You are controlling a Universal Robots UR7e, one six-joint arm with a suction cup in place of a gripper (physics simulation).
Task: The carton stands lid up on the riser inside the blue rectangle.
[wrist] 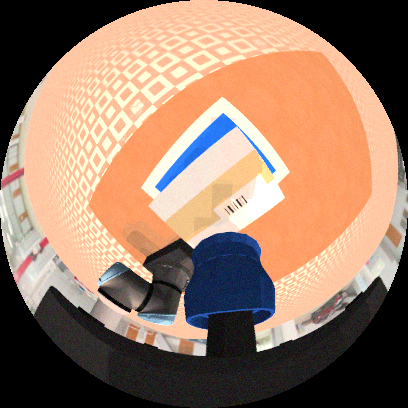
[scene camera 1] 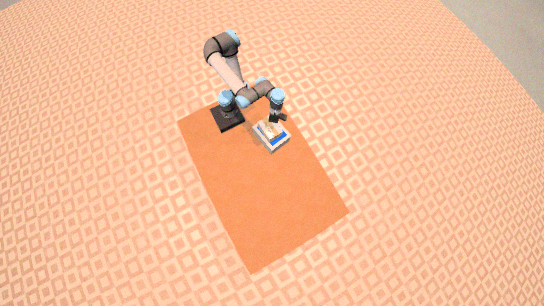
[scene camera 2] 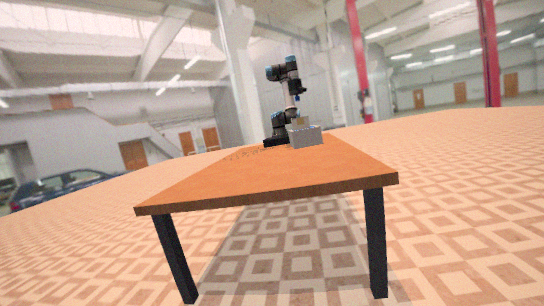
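Pixels of known places: hand at its tool point: [wrist: 226,260] [scene camera 2: 297,100]; arm's base at its link origin: [wrist: 171,272] [scene camera 1: 229,111] [scene camera 2: 280,136].
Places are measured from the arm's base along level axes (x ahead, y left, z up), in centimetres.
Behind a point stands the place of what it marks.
Observation:
A white carton [scene camera 1: 270,130] @[z 14.2, x 39.3, y 14.1 cm] [scene camera 2: 300,121] @[z 11.3, x 44.9, y 15.4 cm] [wrist: 210,170] @[z 14.1, x 38.9, y 19.3 cm] with a tan tape strip and a barcode label stands upright on the riser [scene camera 2: 306,137] @[z 0.1, x 50.1, y 16.9 cm] [wrist: 222,106] @[z 5.9, x 48.1, y 25.9 cm], taped face up. The riser is a pale grey-white block. The blue rectangle [scene camera 1: 278,138] @[z 6.0, x 45.6, y 17.6 cm] [wrist: 200,142] @[z 5.9, x 40.2, y 23.5 cm] shows on its top, as a wide band along one side of the carton and a thin strip along another. The carton hides the rest, so its far edges cannot be judged. My gripper [scene camera 2: 297,98] [wrist: 226,237], a blue suction cup, is open and apart from the carton, above it; in scene camera 1 the cup is hidden.
The riser stands on the orange table [scene camera 1: 270,200] @[z -6.1, x 80.0, y -14.6 cm] [scene camera 2: 280,175] @[z -6.1, x 108.0, y -3.2 cm] near the arm's black base plate [scene camera 1: 227,119] @[z 0.4, x 5.8, y -5.4 cm] [scene camera 2: 275,142] @[z -3.2, x 11.9, y -5.1 cm]. The table's long edge runs close beside the riser. The arm's links reach over from the base.

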